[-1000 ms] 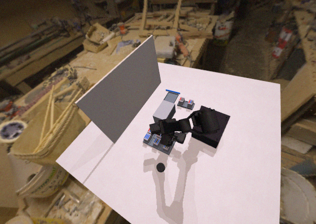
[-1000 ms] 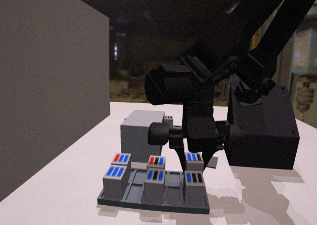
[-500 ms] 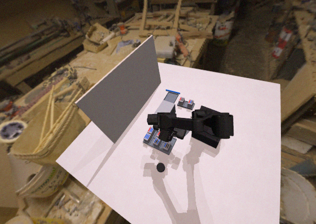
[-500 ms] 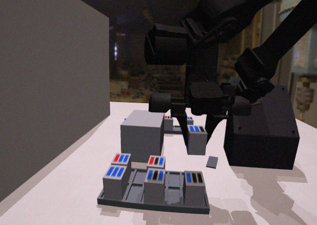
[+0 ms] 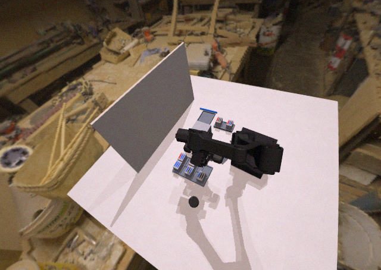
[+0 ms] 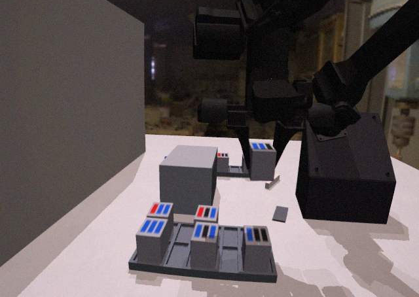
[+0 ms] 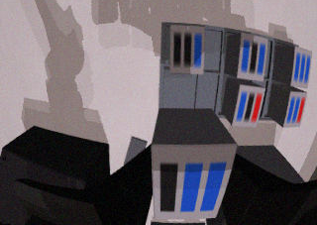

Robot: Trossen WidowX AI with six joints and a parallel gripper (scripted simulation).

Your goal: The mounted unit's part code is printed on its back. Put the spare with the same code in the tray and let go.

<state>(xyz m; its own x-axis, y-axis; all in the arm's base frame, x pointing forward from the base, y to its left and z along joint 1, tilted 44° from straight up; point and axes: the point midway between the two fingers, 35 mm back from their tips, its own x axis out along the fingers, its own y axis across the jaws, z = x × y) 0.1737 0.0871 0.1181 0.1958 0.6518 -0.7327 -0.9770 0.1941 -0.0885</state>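
Right now my gripper tip is 10 mm past the small holder, 330 mm to the left of it and 120 mm above it. The rest, counted from my gripper tip: grey mounted unit: 110 mm ahead, 160 mm to the right, 80 mm below; grey wall panel: 340 mm ahead, 200 mm to the right, 100 mm above; black disc: 10 mm ahead, 180 mm to the left, 120 mm below.
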